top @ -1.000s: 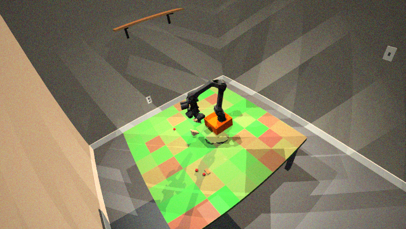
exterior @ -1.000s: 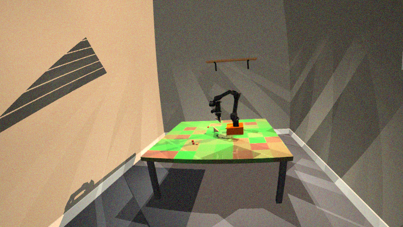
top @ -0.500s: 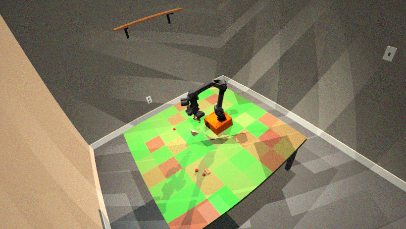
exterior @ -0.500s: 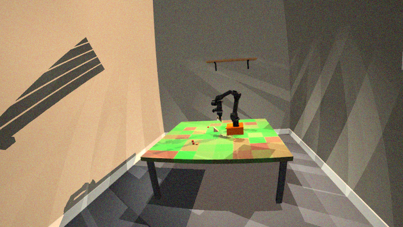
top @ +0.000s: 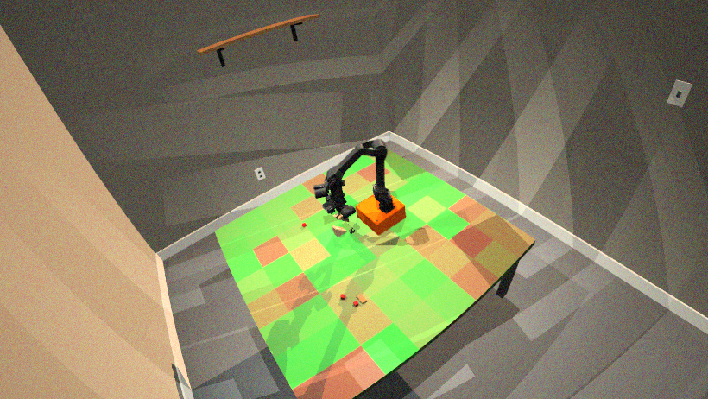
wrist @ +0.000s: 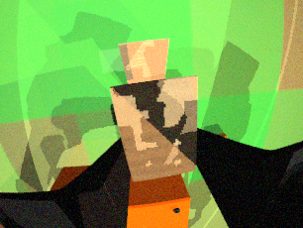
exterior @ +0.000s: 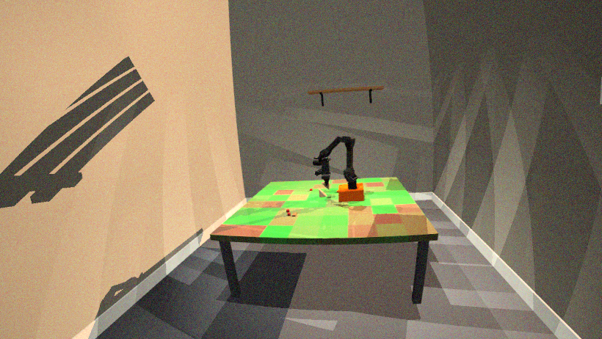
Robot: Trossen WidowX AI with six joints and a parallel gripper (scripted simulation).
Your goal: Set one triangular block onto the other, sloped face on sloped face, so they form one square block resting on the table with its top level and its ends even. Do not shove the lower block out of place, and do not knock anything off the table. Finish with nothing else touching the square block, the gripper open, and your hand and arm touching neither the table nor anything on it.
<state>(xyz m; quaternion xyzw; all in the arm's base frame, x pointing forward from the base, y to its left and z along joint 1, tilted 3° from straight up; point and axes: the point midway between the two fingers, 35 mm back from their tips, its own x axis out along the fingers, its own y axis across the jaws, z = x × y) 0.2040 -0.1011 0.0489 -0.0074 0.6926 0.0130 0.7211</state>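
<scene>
My gripper tip is 110 mm to the left of the small yellow piece, 90 mm above it and 80 mm past it. From my gripper tip the other things lie so: small tan block 410 mm to the left, 190 mm ahead, 90 mm below; then tan triangular block 10 mm above.
</scene>
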